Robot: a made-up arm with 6 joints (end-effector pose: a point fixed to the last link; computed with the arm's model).
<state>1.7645 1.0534 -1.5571 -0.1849 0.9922 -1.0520</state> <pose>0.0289 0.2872 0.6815 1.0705 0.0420 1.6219</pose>
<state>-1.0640 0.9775 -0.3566 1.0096 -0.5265 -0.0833</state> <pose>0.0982 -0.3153 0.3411 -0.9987 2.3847 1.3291</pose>
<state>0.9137 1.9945 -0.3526 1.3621 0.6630 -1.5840</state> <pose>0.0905 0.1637 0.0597 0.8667 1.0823 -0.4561</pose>
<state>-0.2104 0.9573 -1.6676 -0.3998 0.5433 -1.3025</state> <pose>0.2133 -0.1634 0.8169 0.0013 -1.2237 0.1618</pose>
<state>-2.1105 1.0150 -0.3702 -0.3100 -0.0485 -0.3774</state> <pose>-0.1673 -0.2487 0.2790 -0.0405 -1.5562 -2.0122</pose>
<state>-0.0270 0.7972 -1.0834 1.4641 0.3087 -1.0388</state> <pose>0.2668 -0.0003 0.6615 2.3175 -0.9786 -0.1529</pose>
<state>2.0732 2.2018 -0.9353 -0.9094 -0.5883 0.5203</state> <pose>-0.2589 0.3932 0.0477 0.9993 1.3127 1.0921</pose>
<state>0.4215 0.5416 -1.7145 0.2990 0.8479 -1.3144</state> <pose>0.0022 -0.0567 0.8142 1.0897 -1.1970 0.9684</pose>
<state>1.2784 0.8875 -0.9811 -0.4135 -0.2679 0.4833</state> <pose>0.0953 0.2705 0.6338 2.4827 0.1327 0.6042</pose>
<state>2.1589 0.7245 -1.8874 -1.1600 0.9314 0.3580</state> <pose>0.1241 0.0373 0.8789 2.4968 -0.1688 0.5500</pose>
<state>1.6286 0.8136 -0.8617 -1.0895 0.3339 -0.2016</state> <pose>0.0813 0.2701 0.5397 1.2138 -0.4430 1.4808</pose>
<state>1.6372 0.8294 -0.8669 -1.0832 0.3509 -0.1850</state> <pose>0.0794 0.2754 0.5363 1.2156 -0.4190 1.4611</pose>
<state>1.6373 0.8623 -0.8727 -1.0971 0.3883 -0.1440</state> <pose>0.0818 0.2848 0.5279 1.1938 -0.3959 1.4138</pose>
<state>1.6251 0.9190 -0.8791 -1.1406 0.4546 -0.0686</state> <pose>0.0910 0.2992 0.5125 1.1398 -0.3824 1.3272</pose>
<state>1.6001 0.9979 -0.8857 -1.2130 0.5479 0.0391</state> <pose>0.1077 0.3163 0.4909 1.0592 -0.3919 1.2042</pose>
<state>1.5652 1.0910 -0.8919 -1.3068 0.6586 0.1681</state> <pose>0.1308 0.3329 0.4660 0.9664 -0.4345 1.0618</pose>
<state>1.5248 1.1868 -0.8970 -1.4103 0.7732 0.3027</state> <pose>0.1573 0.3461 0.4416 0.8775 -0.5082 0.9238</pose>
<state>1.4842 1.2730 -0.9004 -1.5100 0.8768 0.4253</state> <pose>0.1833 0.3549 0.4208 0.8044 -0.5974 0.8118</pose>
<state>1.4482 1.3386 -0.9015 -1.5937 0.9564 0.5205</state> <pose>0.2051 0.3593 0.4058 0.7520 -0.6808 0.7366</pose>
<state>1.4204 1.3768 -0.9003 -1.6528 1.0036 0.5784</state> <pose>0.2206 0.3601 0.3977 0.7198 -0.7408 0.6980</pose>
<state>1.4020 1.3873 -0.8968 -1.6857 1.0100 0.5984</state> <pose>0.2288 0.3589 0.3957 0.7069 -0.7658 0.6942</pose>
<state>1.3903 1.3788 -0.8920 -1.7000 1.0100 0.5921</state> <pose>0.2332 0.3542 0.3988 0.6957 -0.7803 0.6972</pose>
